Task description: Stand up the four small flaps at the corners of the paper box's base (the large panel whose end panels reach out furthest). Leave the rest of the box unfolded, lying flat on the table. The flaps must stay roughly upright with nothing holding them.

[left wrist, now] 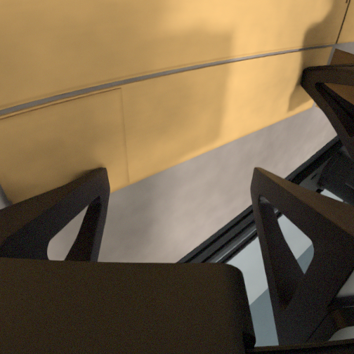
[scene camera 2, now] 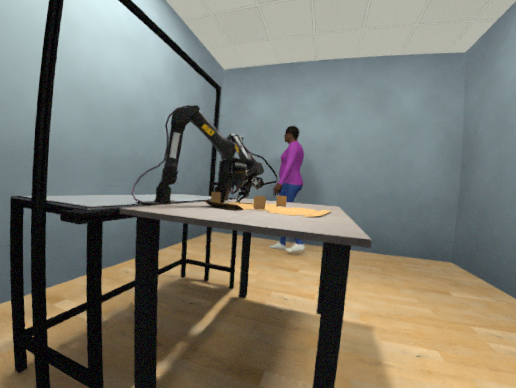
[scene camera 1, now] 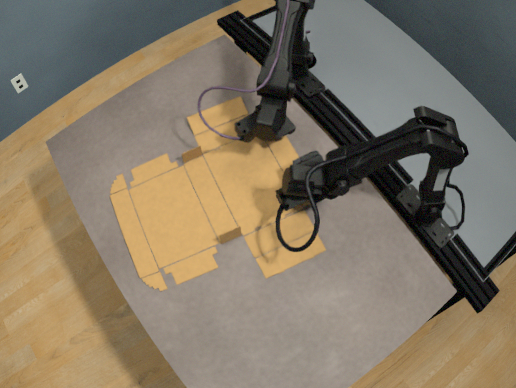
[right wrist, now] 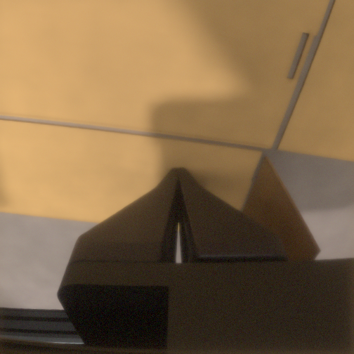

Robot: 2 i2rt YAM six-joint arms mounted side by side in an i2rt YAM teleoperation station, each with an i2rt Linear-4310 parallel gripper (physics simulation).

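Frame: origin at the left arm's base, x right, y ahead, z up, level; centimetres.
Seen in the pictures: left gripper, between the fingertips: (scene camera 2: 234, 198); left arm's base, origin of its link: (scene camera 1: 425, 216); right arm's base, origin of its link: (scene camera 2: 162, 203) (scene camera 1: 297, 73).
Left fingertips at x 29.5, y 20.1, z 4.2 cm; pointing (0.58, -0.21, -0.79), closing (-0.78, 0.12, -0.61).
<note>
Offsets run from my left fingertips to a thing's middle. "spot": to the spot under its first point. Level surfaces: height alone.
The box's base @(spot: dz -2.5, dx +10.8, dy +15.1 cm) (scene camera 1: 232, 180) (left wrist: 125, 35) (right wrist: 75, 60) lies flat. Two corner flaps on its inner side, one upper @(spot: dz +0.5, dx +22.2, dy +19.6 cm) (scene camera 1: 192, 154) and one lower @(spot: dz +1.3, dx -2.0, dy +25.2 cm) (scene camera 1: 229, 234), stand upright. A third flap (right wrist: 282, 215) (scene camera 2: 215, 196) stands up beside my right gripper (right wrist: 179, 171), which is shut and empty, low over the narrow end panel (right wrist: 60, 170). The fourth flap (left wrist: 60, 135) appears folded over, lying flat on that panel's other end. My left gripper (left wrist: 179, 177) is open and empty, near this flap. In scene camera 1 both grippers' fingertips are mostly hidden.
The lid part @(spot: dz -2.5, dx +11.5, dy +34.3 cm) (scene camera 1: 170, 220) lies flat at the left, and side panels (scene camera 1: 287, 250) (scene camera 1: 220, 115) extend below and above the base. The black rail @(spot: dz -3.3, dx +6.3, dy -23.3 cm) (scene camera 1: 350, 120) runs along the table's @(dz -2.6 cm) (scene camera 1: 325, 320) robot side. A finger of my right gripper shows at the left wrist view's right edge. A person (scene camera 2: 292, 165) stands behind the table.
</note>
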